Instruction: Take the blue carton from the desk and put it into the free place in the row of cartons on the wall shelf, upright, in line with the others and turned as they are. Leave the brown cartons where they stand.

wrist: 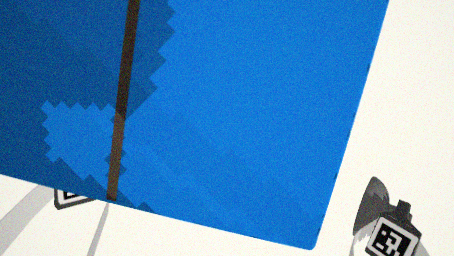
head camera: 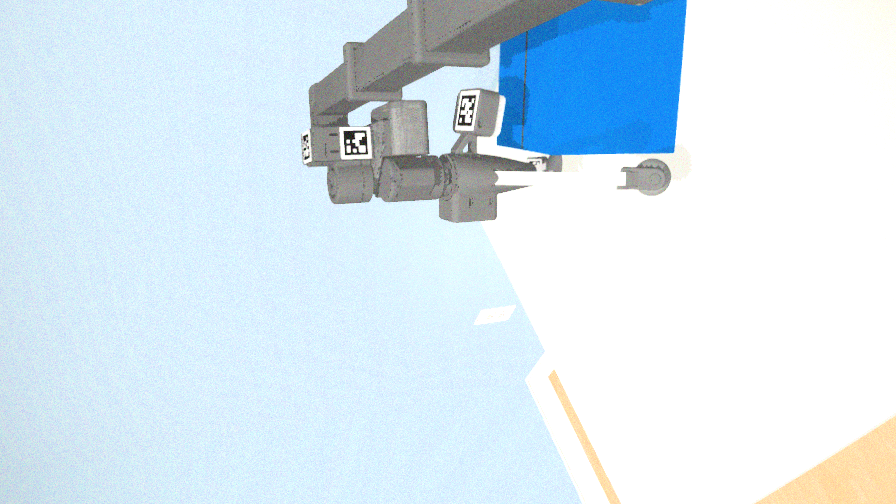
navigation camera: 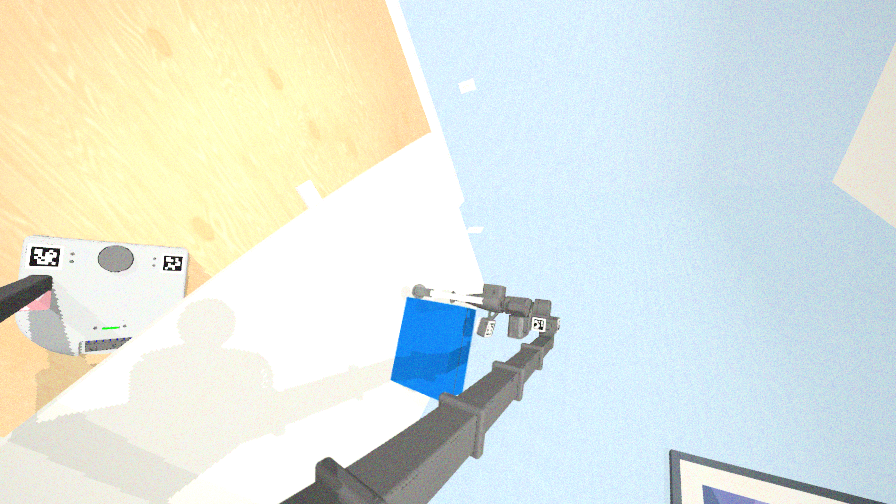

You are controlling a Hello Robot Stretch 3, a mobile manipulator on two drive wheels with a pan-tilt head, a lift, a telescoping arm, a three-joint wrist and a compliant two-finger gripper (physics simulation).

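Seen in the pictures: gripper, between the fingertips: (head camera: 611, 170) (navigation camera: 432, 293); robot's base, origin of its link: (navigation camera: 117, 257).
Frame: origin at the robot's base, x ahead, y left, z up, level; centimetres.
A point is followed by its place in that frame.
Note:
The blue carton (head camera: 601, 81) @(x -11.6, y -59.8, z 84.0 cm) (navigation camera: 433, 344) @(x -15.1, y -59.1, z 84.8 cm) (wrist: 240, 100) stands on the white desk (head camera: 751, 282) @(x 10.9, y -50.6, z 72.1 cm) (navigation camera: 350, 250) @(x 8.2, y -39.7, z 72.0 cm) (wrist: 415, 75). A thin dark line runs along it near one edge. My gripper (head camera: 601, 170) @(x -2.1, y -64.1, z 79.7 cm) (navigation camera: 438, 294) @(x -2.1, y -64.1, z 79.7 cm) is open, its fingers spread at the carton's lower edge in the head view. In the wrist view the right finger (wrist: 387, 220) is apart from the carton, past its right corner. The carton hides the left fingertip there; part of that finger's marker shows below the carton's edge. Contact cannot be told. The wall shelf's row and the brown cartons cannot be made out.
My arm (head camera: 388, 62) @(x -9.4, y -46.1, z 113.8 cm) (navigation camera: 438, 432) @(x -8.3, y -20.2, z 112.8 cm) reaches along the light blue wall (head camera: 187, 313) @(x 21.2, y -151.5, z 123.9 cm) (navigation camera: 626, 156) @(x 84.5, y -183.9, z 136.1 cm) and partly covers the carton in the head view. My base (navigation camera: 106, 300) @(x -11.2, y 1.2, z 16.0 cm) is at the left over the wooden floor (navigation camera: 219, 94) @(x 65.7, y -19.7, z 0.1 cm). A framed picture (navigation camera: 675, 479) @(x -42.6, y -80.3, z 145.6 cm) hangs at lower right.

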